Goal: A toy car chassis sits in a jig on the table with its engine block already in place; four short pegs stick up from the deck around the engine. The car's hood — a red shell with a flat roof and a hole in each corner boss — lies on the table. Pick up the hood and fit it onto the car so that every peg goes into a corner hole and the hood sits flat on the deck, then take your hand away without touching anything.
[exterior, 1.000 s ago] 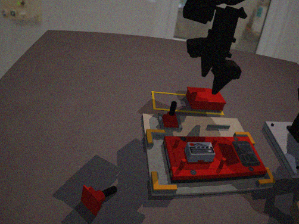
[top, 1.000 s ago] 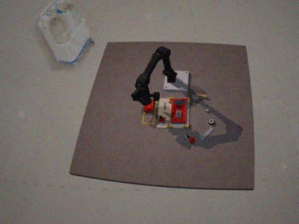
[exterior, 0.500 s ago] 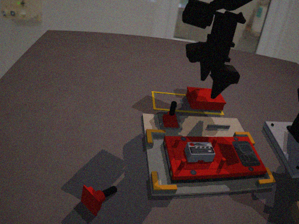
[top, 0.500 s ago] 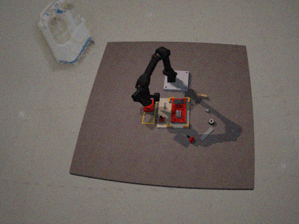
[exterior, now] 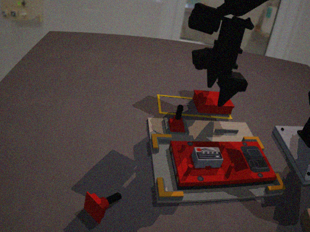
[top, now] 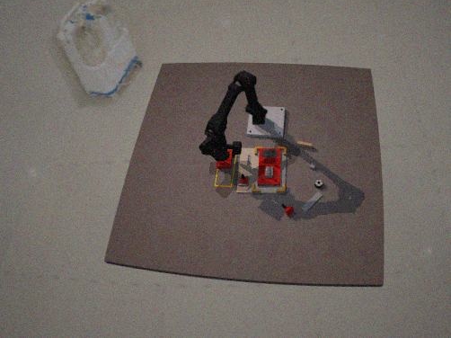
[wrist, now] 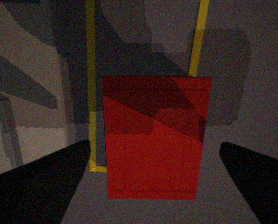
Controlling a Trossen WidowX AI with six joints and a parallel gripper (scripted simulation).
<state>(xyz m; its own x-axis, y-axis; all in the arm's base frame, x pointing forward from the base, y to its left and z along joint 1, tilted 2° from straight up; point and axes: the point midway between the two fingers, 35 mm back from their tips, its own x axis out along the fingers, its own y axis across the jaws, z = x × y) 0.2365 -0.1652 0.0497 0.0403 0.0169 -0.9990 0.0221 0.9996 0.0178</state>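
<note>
Right now the red hood is 10 mm below my gripper tip. Also, from my gripper tip: jig (60 mm ahead, 200 mm to the left, 20 mm below); wooden block (80 mm behind, 400 mm to the left, 20 mm below); grey engine block (90 mm ahead, 230 mm to the left, 10 mm below).
</note>
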